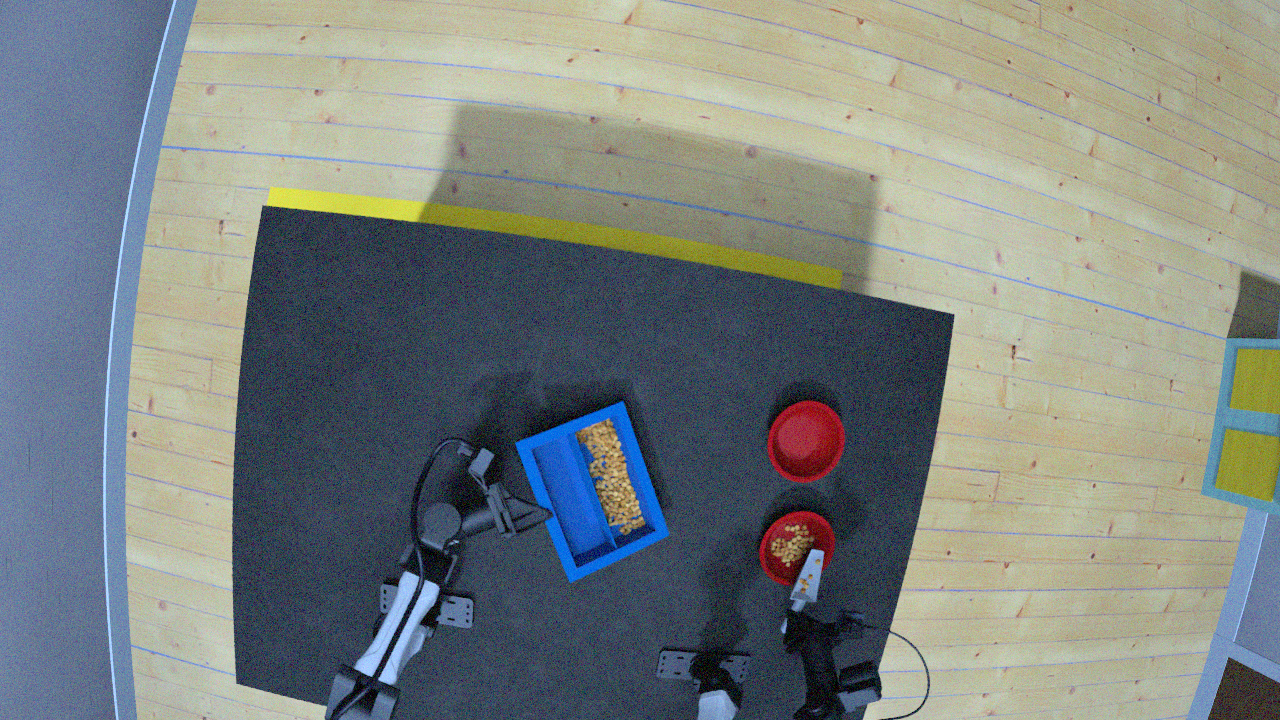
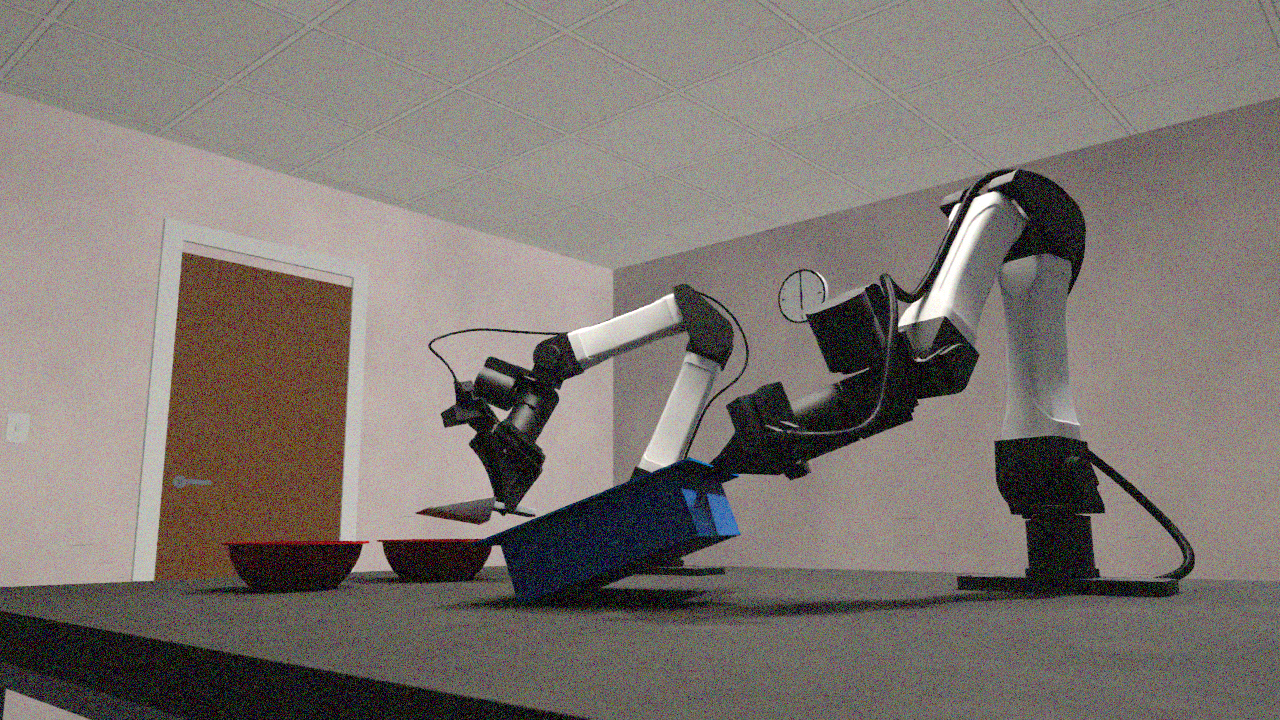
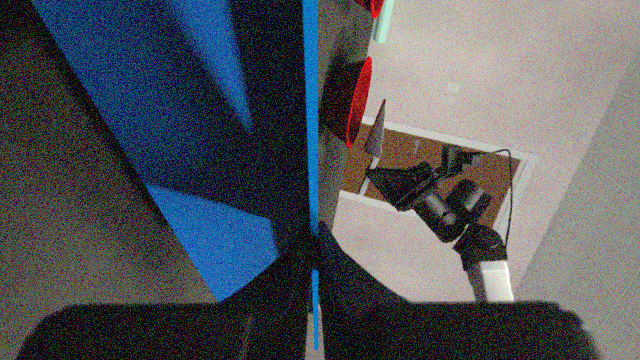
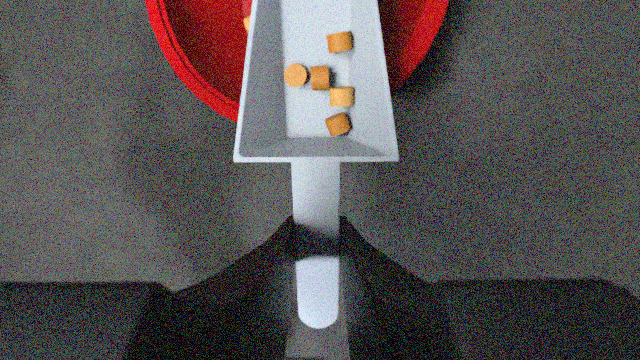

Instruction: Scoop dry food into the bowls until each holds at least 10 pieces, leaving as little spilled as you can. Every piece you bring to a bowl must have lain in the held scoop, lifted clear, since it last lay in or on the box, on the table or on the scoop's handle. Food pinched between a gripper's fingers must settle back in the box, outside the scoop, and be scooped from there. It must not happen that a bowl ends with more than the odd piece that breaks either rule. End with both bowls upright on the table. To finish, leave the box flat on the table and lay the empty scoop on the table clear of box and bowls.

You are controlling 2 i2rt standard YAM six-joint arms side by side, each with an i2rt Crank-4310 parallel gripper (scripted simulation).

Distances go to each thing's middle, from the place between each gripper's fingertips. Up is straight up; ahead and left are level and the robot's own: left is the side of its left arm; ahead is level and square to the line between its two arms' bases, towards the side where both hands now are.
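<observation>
My left hand [image 2: 702, 474] is 50 mm above the blue box [image 2: 671, 512], 50 mm short of it and 70 mm to the left of it. Counted from my left hand, the grey scoop [image 4: 276, 122] is 30 mm below, 60 mm behind and 520 mm to the right.
My right gripper [image 2: 504, 513] is 10 mm above the grey scoop and 50 mm short of it. From my right hand, I find the blue box 30 mm below, 450 mm to the left and 150 mm ahead.
</observation>
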